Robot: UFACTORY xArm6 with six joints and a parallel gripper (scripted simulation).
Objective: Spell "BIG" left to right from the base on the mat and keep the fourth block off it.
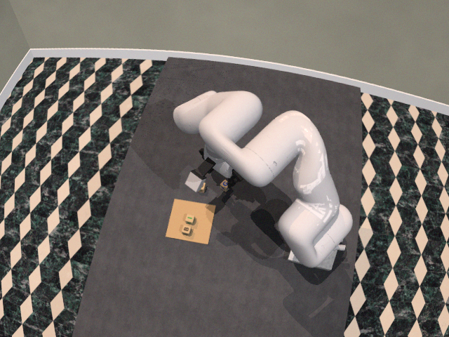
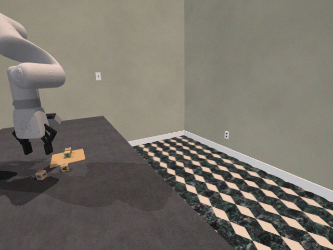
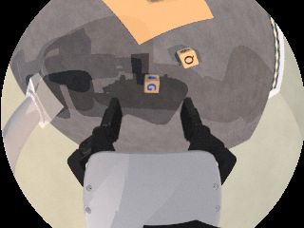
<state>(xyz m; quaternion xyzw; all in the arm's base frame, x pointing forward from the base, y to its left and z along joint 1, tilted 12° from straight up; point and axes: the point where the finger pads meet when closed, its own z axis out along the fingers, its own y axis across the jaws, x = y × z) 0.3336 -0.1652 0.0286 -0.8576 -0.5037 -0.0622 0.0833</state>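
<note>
Right now my hand is 90 mm above the G block, 20 mm to the left of it and 10 mm past it. Also, from my hand: B block: 170 mm to the left, 90 mm below, 80 mm ahead; tan mat: 130 mm to the left, 100 mm below, 80 mm ahead.
</note>
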